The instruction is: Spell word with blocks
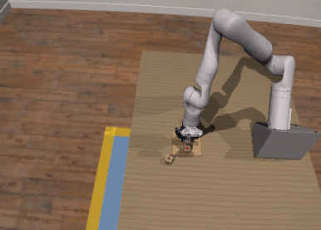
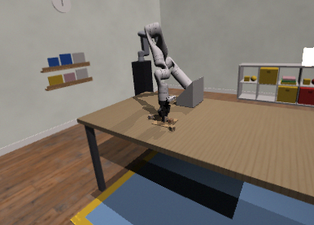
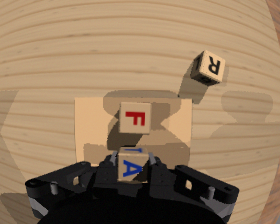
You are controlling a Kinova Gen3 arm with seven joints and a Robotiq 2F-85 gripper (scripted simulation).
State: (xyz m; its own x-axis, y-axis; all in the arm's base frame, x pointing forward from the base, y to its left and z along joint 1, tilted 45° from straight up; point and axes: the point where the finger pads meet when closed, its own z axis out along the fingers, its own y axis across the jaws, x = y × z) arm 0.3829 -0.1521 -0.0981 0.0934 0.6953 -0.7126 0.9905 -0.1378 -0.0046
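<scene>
Now: hand 3 cm above the tan mat. From my hand the other things lie so: R block (10 cm to the left, 9 cm ahead, 1 cm below).
</scene>
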